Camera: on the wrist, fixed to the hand. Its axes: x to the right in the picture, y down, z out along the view.
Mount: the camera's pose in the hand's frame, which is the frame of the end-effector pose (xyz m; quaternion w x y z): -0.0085 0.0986 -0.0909 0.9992 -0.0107 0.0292 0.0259
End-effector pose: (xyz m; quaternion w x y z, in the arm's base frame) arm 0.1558 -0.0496 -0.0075 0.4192 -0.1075 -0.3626 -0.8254
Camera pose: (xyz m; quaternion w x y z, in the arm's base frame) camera 0.2485 -0.1450 -0.0264 0.4497 -0.0972 -0.3384 -0.8209
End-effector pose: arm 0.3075 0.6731 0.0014 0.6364 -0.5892 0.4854 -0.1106
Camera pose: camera 0.1927 0.6485 -0.0639 0.6183 -0.5797 0.5200 -0.1060
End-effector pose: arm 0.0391 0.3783 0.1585 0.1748 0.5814 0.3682 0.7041
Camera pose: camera -0.0269 0.2781 0.2190 0.1519 0.5681 0.3504 0.7290
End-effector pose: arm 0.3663 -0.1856 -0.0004 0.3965 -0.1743 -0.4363 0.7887
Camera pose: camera 0.3814 -0.1723 -0.1333 0.3866 -0.2127 -0.4283 0.7886
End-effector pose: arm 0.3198 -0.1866 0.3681 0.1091 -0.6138 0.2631 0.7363
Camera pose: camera 0.3509 -0.3152 0.3914 0.0757 -0.6291 0.2741 0.7234
